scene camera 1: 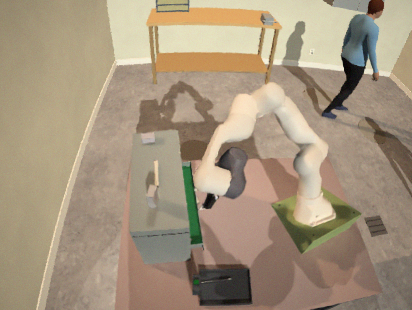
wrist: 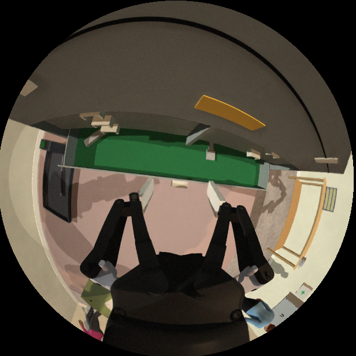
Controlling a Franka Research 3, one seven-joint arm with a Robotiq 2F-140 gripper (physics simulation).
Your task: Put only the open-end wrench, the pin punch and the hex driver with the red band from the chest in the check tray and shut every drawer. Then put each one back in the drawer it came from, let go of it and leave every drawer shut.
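Note:
The grey chest [scene camera 1: 160, 215] [wrist: 150, 65] has one drawer [scene camera 1: 193, 210] [wrist: 150, 159] pulled out, with a green lining. Several pale pieces lie at its back edge in the wrist view, including a long one [wrist: 95, 137] at the left and a small one [wrist: 210, 154] right of the middle; I cannot tell which tools they are. My gripper [scene camera 1: 203, 205] [wrist: 180, 185] is open and empty, just outside the drawer's front, its fingers on either side of the drawer handle [wrist: 179, 184]. The black check tray [scene camera 1: 225, 303] [wrist: 49, 202] holds a thin tool [scene camera 1: 216, 280] [wrist: 62, 180], type unclear.
On the chest top are a pale box [scene camera 1: 148, 137], a light bar [scene camera 1: 156, 172] and a small block [scene camera 1: 152, 191]. An orange strip [wrist: 230, 113] is on the chest. A wooden table [scene camera 1: 212, 18] [wrist: 290, 215] stands behind. A person [scene camera 1: 357, 45] [wrist: 259, 312] is at the far right.

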